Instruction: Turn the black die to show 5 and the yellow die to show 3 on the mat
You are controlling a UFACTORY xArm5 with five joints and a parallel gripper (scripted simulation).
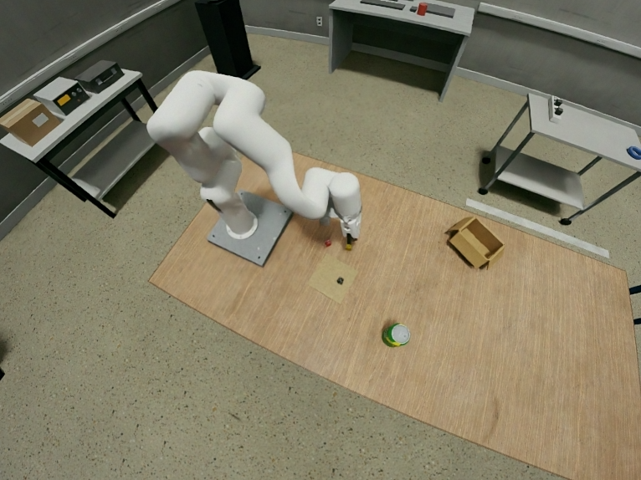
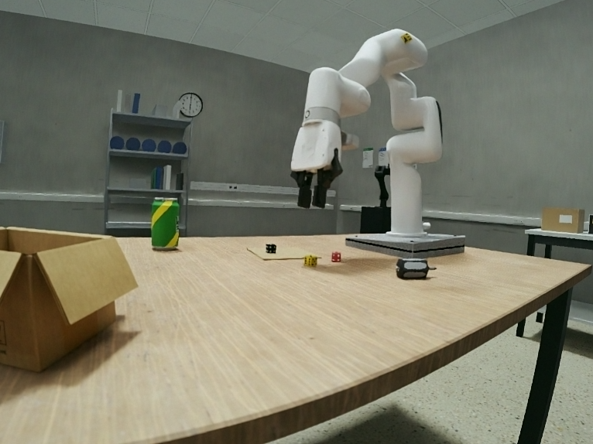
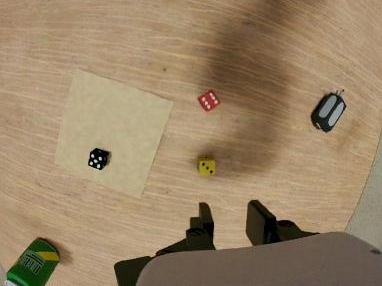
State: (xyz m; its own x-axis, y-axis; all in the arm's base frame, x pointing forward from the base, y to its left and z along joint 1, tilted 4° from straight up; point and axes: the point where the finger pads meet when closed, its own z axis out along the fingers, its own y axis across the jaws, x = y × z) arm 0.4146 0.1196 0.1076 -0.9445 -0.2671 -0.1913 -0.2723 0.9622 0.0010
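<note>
The yellow die is 13 cm below my hand. Round my hand: black die 2 cm ahead, 14 cm to the right, 12 cm below; tan mat 1 cm behind, 14 cm to the right, 14 cm below; red die 8 cm behind, 2 cm to the right, 13 cm below.
</note>
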